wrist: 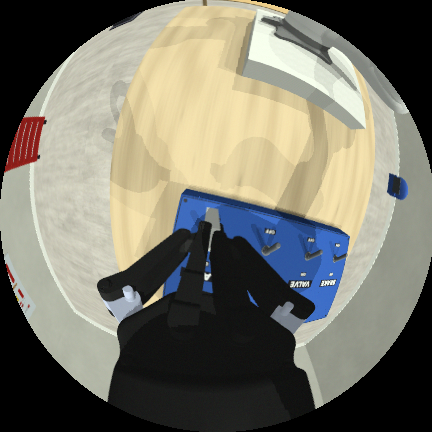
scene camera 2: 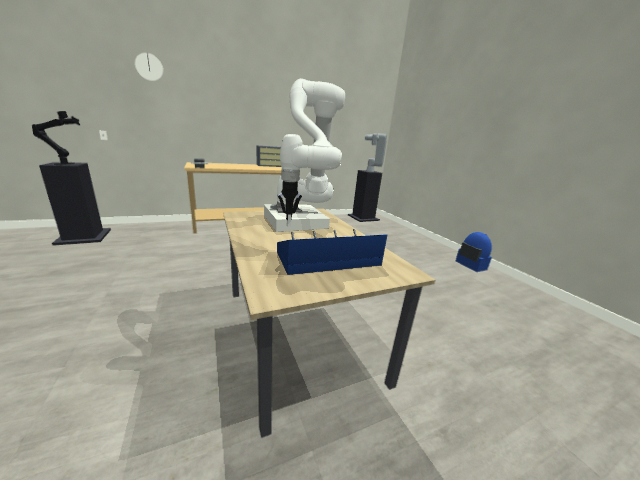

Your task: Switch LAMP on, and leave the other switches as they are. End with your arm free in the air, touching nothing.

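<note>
A blue switch box stands on the table. In the wrist view the FEED lever, the VALVE lever and the BRAKE lever show to the right of my fingers. The LAMP lever is hidden behind my fingers in the wrist view, and a part of its label shows beside them. In the scene view the LAMP lever is the leftmost of the row. My gripper is shut and empty, pointing down at the LAMP end of the box, on the robot base side. Contact cannot be told.
The wooden table carries the white base block of my arm, behind the switch box. A blue helmet-like object lies away from the table. A side bench stands near the back wall.
</note>
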